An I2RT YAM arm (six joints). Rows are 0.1 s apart.
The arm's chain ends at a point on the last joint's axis. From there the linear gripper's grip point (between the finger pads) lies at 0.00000 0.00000 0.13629 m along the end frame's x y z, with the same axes.
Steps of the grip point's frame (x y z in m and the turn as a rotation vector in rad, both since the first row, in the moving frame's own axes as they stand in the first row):
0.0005 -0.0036 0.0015 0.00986 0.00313 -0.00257
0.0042 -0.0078 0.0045 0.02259 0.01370 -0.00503
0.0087 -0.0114 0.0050 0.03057 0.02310 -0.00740
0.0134 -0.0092 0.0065 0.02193 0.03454 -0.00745
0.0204 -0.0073 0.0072 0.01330 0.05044 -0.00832
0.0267 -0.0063 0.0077 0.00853 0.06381 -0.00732
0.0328 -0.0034 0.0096 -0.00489 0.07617 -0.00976
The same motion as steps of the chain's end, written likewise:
0.0001 -0.0023 0.0015 0.00986 0.00313 -0.00257
0.0023 -0.0047 0.0045 0.02259 0.01370 -0.00503
0.0056 -0.0072 0.0051 0.03057 0.02310 -0.00740
0.0087 -0.0062 0.0066 0.02193 0.03454 -0.00745
0.0135 -0.0055 0.0074 0.01330 0.05044 -0.00832
0.0180 -0.0051 0.0080 0.00853 0.06381 -0.00732
0.0224 -0.0040 0.0100 -0.00489 0.07617 -0.00976

